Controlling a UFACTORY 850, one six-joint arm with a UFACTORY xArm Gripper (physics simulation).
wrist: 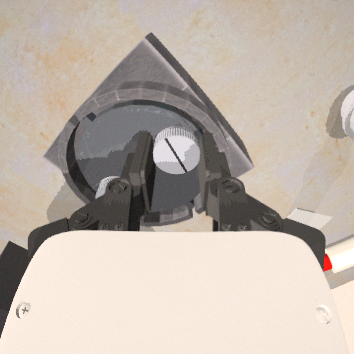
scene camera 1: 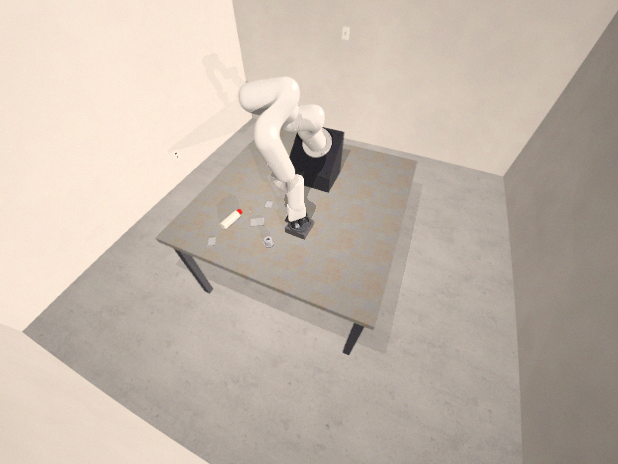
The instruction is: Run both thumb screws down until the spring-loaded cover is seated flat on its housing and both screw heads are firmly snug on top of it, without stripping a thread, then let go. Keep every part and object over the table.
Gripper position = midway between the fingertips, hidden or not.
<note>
I see my gripper (wrist: 176, 151) and a round grey cover (wrist: 112, 133).
</note>
